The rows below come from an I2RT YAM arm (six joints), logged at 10 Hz.
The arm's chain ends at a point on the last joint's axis. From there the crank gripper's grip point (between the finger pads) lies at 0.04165 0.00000 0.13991 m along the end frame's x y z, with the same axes.
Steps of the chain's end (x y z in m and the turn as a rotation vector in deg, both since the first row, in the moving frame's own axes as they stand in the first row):
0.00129, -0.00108, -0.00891, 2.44, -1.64, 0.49
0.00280, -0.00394, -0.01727, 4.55, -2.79, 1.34
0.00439, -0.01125, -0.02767, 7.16, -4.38, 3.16
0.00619, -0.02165, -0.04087, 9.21, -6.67, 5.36
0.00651, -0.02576, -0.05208, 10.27, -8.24, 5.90
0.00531, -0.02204, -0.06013, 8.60, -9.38, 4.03
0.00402, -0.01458, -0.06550, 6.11, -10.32, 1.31
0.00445, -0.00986, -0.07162, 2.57, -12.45, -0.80
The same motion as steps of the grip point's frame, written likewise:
-0.00271, -0.00672, -0.00789, 2.44, -1.64, 0.49
-0.00393, -0.01422, -0.01581, 4.55, -2.79, 1.34
-0.00597, -0.02687, -0.02585, 7.16, -4.38, 3.16
-0.00938, -0.04124, -0.03849, 9.21, -6.67, 5.36
-0.01276, -0.04789, -0.04945, 10.27, -8.24, 5.90
-0.01731, -0.04126, -0.05659, 8.60, -9.38, 4.03
-0.02151, -0.02913, -0.06106, 6.11, -10.32, 1.31
-0.02673, -0.01665, -0.06609, 2.57, -12.45, -0.80

